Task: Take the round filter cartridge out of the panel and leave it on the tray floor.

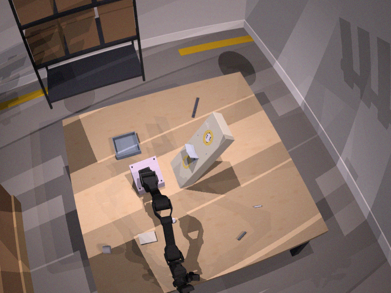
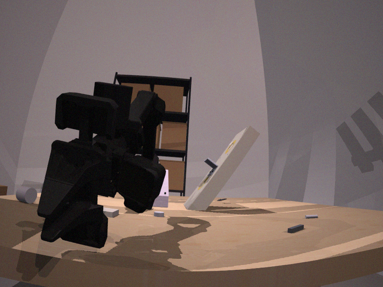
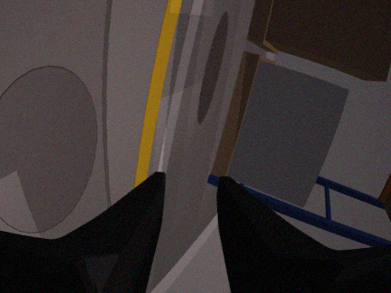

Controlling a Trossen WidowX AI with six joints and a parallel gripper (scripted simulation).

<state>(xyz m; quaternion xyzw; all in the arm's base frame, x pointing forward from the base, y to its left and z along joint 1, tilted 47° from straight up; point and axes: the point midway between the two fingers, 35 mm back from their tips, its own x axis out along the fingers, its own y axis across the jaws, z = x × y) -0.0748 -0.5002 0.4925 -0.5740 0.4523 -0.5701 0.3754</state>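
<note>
Now: the round grey filter cartridge 700 mm to the left of my gripper tip, 440 mm ahead of it and 200 mm above it. The rest, counted from my gripper tip: grey tray: 1020 mm to the left, 50 mm below, 50 mm ahead; pin: 570 mm ahead, 340 mm to the left, 60 mm below; flat block: 420 mm to the left, 50 mm below, 50 mm behind.
</note>
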